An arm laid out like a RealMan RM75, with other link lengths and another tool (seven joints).
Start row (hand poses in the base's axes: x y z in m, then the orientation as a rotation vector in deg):
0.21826, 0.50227, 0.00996, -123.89, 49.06, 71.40
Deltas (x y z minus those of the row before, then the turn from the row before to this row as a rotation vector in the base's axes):
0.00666, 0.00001, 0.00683, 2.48, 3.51, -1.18
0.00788, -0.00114, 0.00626, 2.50, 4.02, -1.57
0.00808, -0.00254, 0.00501, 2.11, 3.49, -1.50
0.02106, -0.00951, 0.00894, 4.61, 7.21, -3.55
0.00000, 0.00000, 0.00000, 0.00, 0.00, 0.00
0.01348, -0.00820, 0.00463, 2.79, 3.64, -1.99
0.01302, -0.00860, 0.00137, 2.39, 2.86, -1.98
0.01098, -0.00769, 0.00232, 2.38, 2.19, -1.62
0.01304, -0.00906, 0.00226, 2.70, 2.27, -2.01
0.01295, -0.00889, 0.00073, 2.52, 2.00, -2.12
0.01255, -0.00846, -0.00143, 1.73, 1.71, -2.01
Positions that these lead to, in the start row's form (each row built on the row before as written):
0.22492, 0.50228, 0.01679, -119.52, 49.63, 75.33
0.23280, 0.50114, 0.02305, -114.50, 50.69, 79.49
0.24088, 0.49860, 0.02806, -109.99, 51.70, 82.87
0.26194, 0.48909, 0.03700, -99.90, 53.70, 89.19
0.26194, 0.48909, 0.03700, -99.90, 53.70, 89.19
0.27542, 0.48089, 0.04163, -94.22, 54.29, 92.11
0.28844, 0.47229, 0.04300, -89.28, 54.78, 94.03
0.29942, 0.46460, 0.04532, -85.04, 54.65, 95.46
0.31246, 0.45554, 0.04758, -80.25, 54.44, 96.66
0.32541, 0.44665, 0.04831, -75.70, 54.26, 97.40
0.33796, 0.43819, 0.04688, -71.95, 54.58, 97.69

